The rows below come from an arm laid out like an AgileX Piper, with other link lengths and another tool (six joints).
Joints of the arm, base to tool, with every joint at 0 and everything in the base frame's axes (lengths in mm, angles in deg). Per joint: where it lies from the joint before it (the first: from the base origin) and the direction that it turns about. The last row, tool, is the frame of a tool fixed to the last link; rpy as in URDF.
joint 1: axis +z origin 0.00 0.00 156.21
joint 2: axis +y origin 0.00 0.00 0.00
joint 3: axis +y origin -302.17 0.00 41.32
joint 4: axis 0.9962 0 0.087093 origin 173.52 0.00 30.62
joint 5: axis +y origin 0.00 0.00 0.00
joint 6: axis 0.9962 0 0.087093 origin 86.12 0.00 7.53
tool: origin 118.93 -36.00 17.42 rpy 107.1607 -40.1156 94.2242
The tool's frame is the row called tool.
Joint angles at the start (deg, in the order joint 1, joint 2, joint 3, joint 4, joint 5, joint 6):
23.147, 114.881, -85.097, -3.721, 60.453, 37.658
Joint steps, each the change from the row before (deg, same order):
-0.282, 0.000, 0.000, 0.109, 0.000, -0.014
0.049, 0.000, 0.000, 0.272, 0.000, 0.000
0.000, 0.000, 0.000, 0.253, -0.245, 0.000
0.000, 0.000, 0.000, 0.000, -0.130, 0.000
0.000, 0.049, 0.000, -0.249, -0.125, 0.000
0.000, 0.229, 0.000, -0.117, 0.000, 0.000
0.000, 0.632, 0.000, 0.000, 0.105, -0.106
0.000, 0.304, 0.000, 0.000, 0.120, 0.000
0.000, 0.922, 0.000, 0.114, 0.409, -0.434
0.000, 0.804, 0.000, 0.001, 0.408, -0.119
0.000, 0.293, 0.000, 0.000, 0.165, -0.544
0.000, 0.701, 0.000, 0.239, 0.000, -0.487
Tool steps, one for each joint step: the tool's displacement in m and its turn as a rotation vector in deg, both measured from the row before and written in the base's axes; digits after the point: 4 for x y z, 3 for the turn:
0.0003, -0.0013, -0.0001, 0.090, 0.039, -0.314
-0.0005, 0.0011, -0.0002, 0.227, 0.096, -0.065
0.0004, 0.0011, -0.0002, 0.312, -0.134, -0.094
0.0004, 0.0002, 0.0000, 0.053, -0.118, 0.006
0.0008, -0.0005, -0.0001, -0.176, -0.157, 0.111
0.0001, -0.0003, -0.0013, -0.187, 0.170, 0.049
-0.0004, -0.0002, -0.0037, -0.299, 0.679, 0.100
-0.0005, -0.0002, -0.0018, -0.168, 0.389, -0.007
-0.0015, -0.0004, -0.0054, -0.465, 1.272, 0.360
-0.0016, -0.0007, -0.0046, -0.487, 1.116, 0.097
-0.0003, -0.0003, -0.0016, -0.203, 0.441, 0.535
-0.0004, 0.0005, -0.0042, -0.093, 0.748, 0.373

